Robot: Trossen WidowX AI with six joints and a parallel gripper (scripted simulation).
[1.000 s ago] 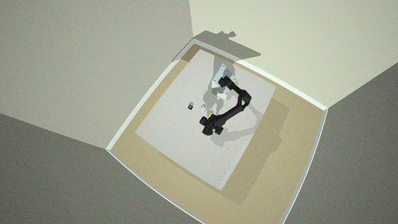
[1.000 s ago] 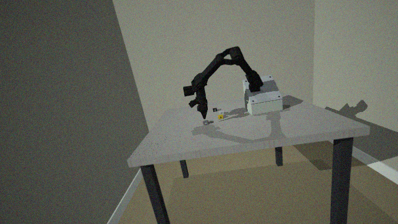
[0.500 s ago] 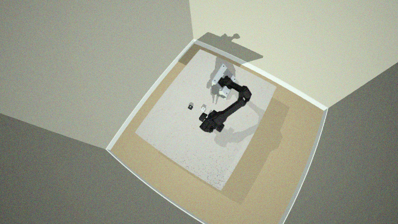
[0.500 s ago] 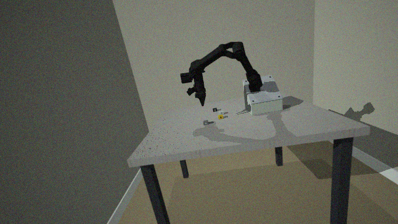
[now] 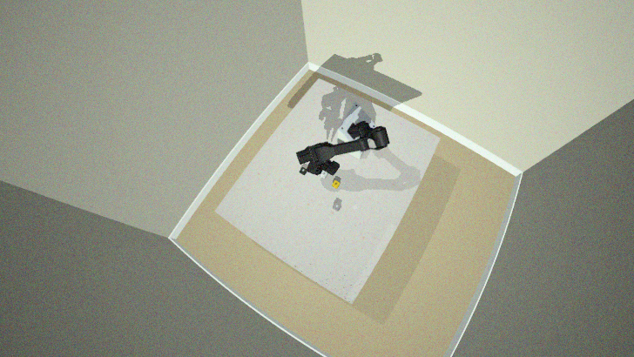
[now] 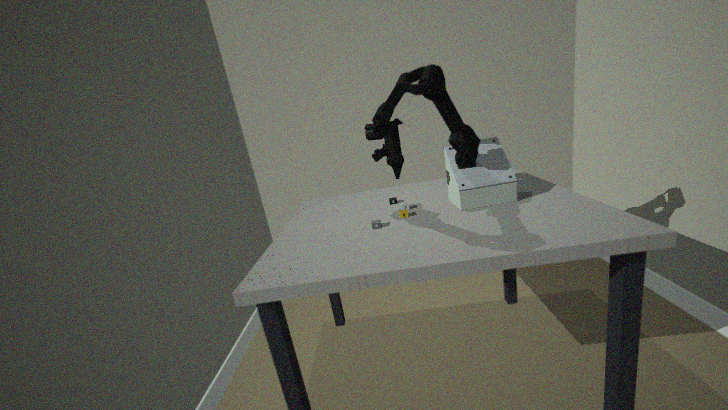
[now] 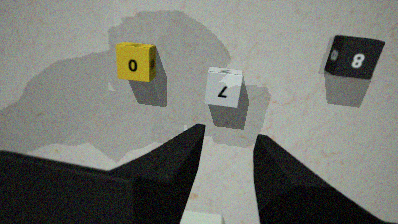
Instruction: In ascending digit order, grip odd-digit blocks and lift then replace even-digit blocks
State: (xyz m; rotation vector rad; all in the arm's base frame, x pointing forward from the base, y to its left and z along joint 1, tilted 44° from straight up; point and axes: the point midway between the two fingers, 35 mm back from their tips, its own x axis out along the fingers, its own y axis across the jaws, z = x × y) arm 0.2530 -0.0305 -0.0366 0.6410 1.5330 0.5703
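Right now my gripper tip is 12 cm above the white block and 1 cm past it. Round my gripper tip: black block 12 cm below, 11 cm to the right, 3 cm ahead; then grey block 16 cm to the left, 12 cm below, 11 cm ahead; then yellow block 12 cm below, 9 cm to the left.
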